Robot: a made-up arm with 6 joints.
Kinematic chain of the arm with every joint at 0, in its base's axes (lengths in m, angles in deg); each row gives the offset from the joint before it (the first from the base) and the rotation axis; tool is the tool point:
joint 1: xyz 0 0 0.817 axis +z
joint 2: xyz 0.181 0 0 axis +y
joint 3: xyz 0 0 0.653 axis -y
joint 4: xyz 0 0 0.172 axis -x
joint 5: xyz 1.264 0 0 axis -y
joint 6: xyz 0.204 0 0 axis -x
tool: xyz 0 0 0
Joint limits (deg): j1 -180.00..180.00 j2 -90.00..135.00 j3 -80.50..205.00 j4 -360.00..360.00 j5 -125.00..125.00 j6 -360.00..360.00
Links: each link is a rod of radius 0.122 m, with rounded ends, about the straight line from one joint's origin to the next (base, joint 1, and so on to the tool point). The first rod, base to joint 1, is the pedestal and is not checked.
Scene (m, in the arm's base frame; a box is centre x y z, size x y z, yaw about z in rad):
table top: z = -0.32
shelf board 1: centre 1.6 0 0.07 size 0.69 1.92 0.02 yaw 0
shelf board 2: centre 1.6 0 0.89 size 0.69 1.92 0.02 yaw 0
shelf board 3: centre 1.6 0 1.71 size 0.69 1.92 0.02 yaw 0
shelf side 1: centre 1.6 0.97 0.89 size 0.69 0.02 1.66 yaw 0
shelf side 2: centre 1.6 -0.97 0.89 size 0.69 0.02 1.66 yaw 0
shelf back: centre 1.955 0 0.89 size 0.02 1.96 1.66 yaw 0
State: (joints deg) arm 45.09 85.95 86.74 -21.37 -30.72 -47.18
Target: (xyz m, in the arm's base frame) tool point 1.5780 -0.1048 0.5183
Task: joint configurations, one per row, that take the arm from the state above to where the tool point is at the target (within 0.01 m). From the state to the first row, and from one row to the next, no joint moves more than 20 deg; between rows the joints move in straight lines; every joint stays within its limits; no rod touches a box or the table.
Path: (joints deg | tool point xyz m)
1: 49.70 73.13 106.15 -14.03 -26.35 -42.58 | 1.2595 1.5191 1.8655
2: 54.32 60.30 125.56 -6.68 -21.99 -37.99 | 0.7330 1.0360 2.5005
3: 58.93 47.48 144.97 0.66 -17.62 -33.39 | 0.1879 0.3104 2.6899
4: 63.54 34.65 164.38 8.00 -13.25 -28.80 | -0.2077 -0.4319 2.3987
5: 68.16 21.83 183.78 15.35 -8.89 -24.20 | -0.3693 -0.9438 1.7426
6: 85.58 17.30 187.32 9.99 -3.51 -28.03 | -0.0825 -1.0948 1.5375
7: 103.00 12.77 190.86 4.64 1.86 -31.86 | 0.2577 -1.1184 1.3243
8: 120.43 8.23 194.39 -0.71 7.23 -35.69 | 0.5889 -1.0020 1.1094
9: 137.85 3.70 197.93 -6.07 12.61 -39.52 | 0.8497 -0.7628 0.8993
10: 155.27 -0.83 201.46 -11.42 17.98 -43.35 | 0.9942 -0.4442 0.7006
11: 172.69 -5.36 205.00 -16.78 23.36 -47.18 | 1.0010 -0.1049 0.5184
12: 174.02 -19.70 188.77 -17.49 11.74 -47.18 | 1.2196 -0.1152 0.5480
13: 175.35 -34.03 172.55 -18.20 0.12 -47.18 | 1.4155 -0.1150 0.5471
14: 176.68 -48.36 156.32 -18.91 -11.50 -47.18 | 1.5780 -0.1047 0.5183

